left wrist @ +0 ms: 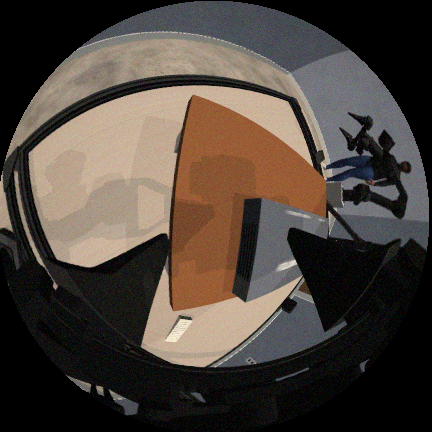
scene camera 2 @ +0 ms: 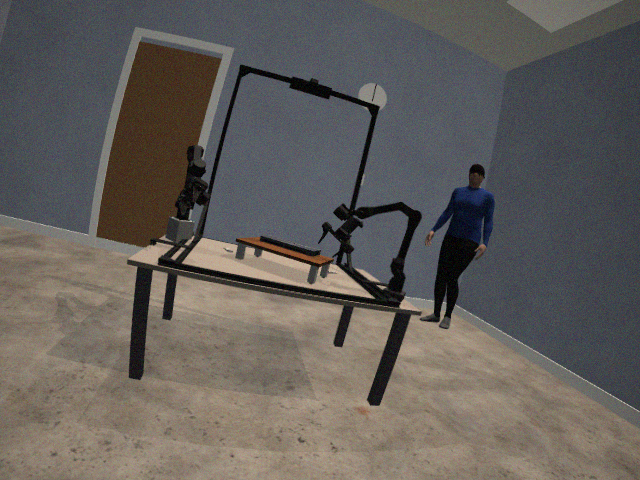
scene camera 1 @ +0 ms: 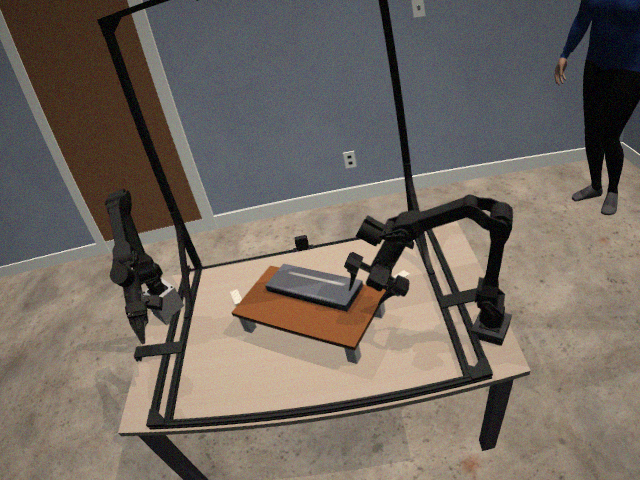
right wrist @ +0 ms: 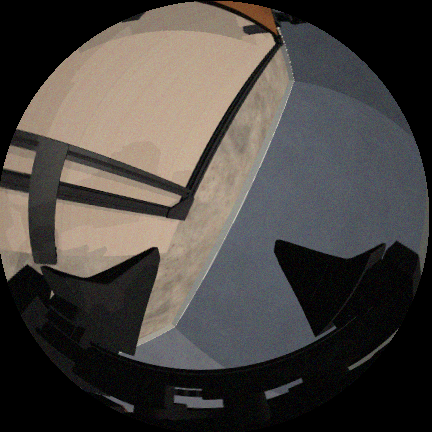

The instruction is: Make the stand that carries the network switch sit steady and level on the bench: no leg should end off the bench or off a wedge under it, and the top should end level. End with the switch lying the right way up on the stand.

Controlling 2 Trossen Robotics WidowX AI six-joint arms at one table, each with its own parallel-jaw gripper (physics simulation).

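Places are measured from the left arm's base along level axes (x back, y right, z up), in metres.
Where they show: left gripper, fingertip midpoint: [left wrist: 229,237] [scene camera 2: 325,250] [scene camera 1: 364,297]; right gripper, fingertip midpoint: [left wrist: 343,119] [scene camera 2: 187,209] [scene camera 1: 143,342] [right wrist: 217,250]; left arm's base, link origin: [scene camera 2: 394,290] [scene camera 1: 491,322]; right arm's base, link origin: [left wrist: 342,194] [scene camera 2: 181,219] [scene camera 1: 157,290].
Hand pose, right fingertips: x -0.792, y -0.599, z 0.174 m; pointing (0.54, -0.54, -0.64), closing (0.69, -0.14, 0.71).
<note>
Each offset is from my right fingertips to the top centre of the thing. "spot": to the spot under its first point. Level surfaces: height alone.
The stand has an orange-brown top [scene camera 1: 305,322] [scene camera 2: 248,242] [left wrist: 215,140] on grey legs, in the middle of the bench {dz -0.207 m} [scene camera 1: 289,387]. I cannot tell exactly how level its top is. The grey switch {dx +0.255, dy +0.475, dz -0.079 m} [scene camera 1: 310,289] [scene camera 2: 289,245] [left wrist: 280,250] lies flat on its back part. A pale ribbed wedge {dx -0.066, dy +0.408, dz -0.195 m} [scene camera 1: 235,296] [scene camera 2: 227,250] lies on the bench left of the stand. Another wedge {dx +0.421, dy +0.705, dz -0.195 m} [scene camera 1: 402,274] [left wrist: 178,329] lies past its right back corner. My left gripper [scene camera 1: 366,296] [scene camera 2: 327,250] [left wrist: 229,237] is open and empty, above the switch's right end and the stand's right edge. My right gripper [right wrist: 217,250] is open and empty, away at the left.
A black frame {spot: dx +0.454, dy +0.133, dz -0.188 m} [scene camera 1: 310,411] [scene camera 2: 263,283] surrounds the work area, with uprights rising at both sides. A grey block [scene camera 1: 168,305] [scene camera 2: 179,229] is at the right arm's base. A small black camera [scene camera 1: 301,241] is at the back rail. A person [scene camera 1: 610,103] [scene camera 2: 469,217] stands beyond the bench at the right.
</note>
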